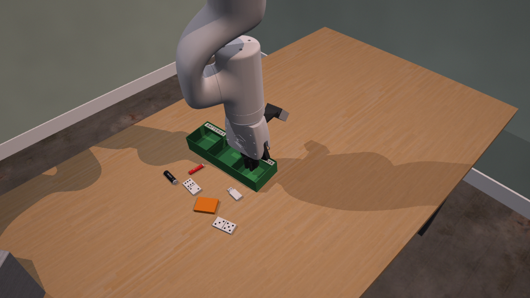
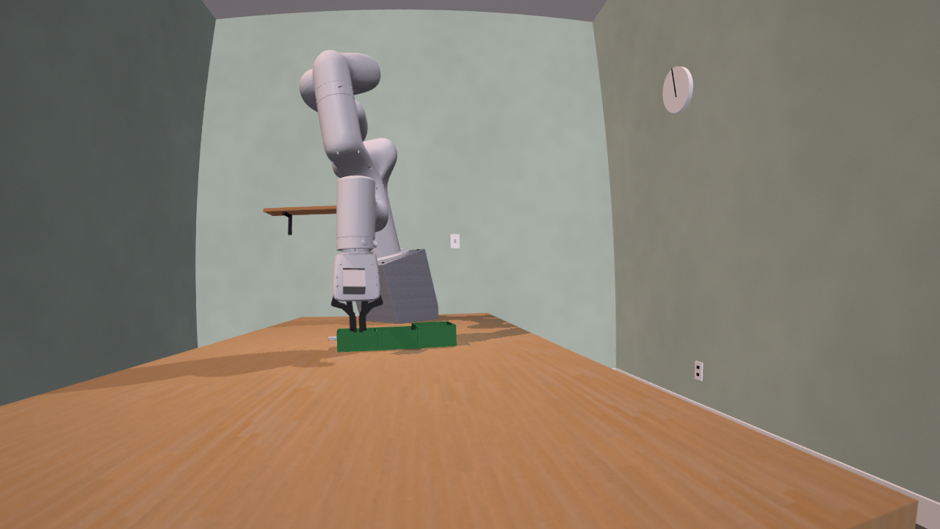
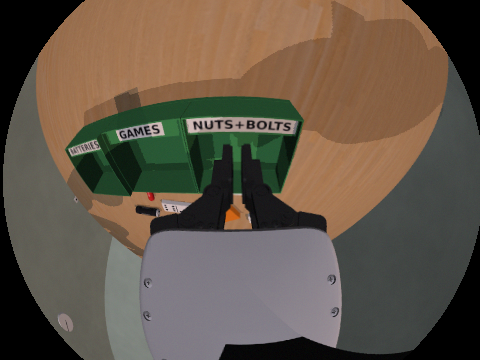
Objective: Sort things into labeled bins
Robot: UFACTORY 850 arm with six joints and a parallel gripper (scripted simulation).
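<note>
Now: the green bin row 8 cm to the left of my hand and 3 cm below it. Round my hand: orange flat block (15 cm behind, 5 cm below, 1 cm to the left); red battery (12 cm to the left, 9 cm behind, 5 cm below); white USB stick (8 cm behind, 5 cm below, 1 cm to the right).
</note>
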